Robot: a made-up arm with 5 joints.
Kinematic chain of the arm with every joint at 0, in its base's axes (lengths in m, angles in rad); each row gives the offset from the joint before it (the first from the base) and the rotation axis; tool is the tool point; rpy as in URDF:
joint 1: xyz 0.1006 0 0.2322 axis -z
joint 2: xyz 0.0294 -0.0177 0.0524 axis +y
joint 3: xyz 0.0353 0 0.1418 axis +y
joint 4: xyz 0.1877 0 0.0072 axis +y
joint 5: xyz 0.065 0.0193 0 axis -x
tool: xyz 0 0 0 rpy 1.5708 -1.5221 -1.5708
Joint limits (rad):
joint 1: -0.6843..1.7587
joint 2: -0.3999..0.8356
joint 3: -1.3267..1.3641
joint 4: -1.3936..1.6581
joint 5: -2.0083..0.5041
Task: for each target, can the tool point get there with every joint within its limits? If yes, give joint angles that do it. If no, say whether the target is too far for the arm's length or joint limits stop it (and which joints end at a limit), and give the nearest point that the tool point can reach.
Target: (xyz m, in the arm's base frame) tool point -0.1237 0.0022 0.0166
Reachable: no: joint limits stop it (at a limit: joint 1, joint 2) | nearest point 0.0883 -0.0733 0.1150 | short by 0.246 m
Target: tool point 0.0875 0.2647 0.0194
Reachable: no: joint limits stop it (at a limit: joint 1, joint 2) | nearest point 0.2216 0.1008 0.1007 | short by 0.227 m
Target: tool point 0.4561 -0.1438 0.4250
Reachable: yes | joints 0.3886 0.6145 -0.6396 -0.5067 -0.9222
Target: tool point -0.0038 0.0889 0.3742
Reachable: no: joint limits stop it (at a limit: joint 1, joint 2, joint 3, joint 4) | nearest point 0.1032 0.0042 0.2402 | short by 0.191 m
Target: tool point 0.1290 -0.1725 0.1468
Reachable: yes | joints 1.4167 0.7036 0.5246 1.0664 -0.0299
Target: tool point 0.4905 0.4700 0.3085
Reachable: no: too far | nearest point 0.4171 0.2603 0.3278 | short by 0.223 m
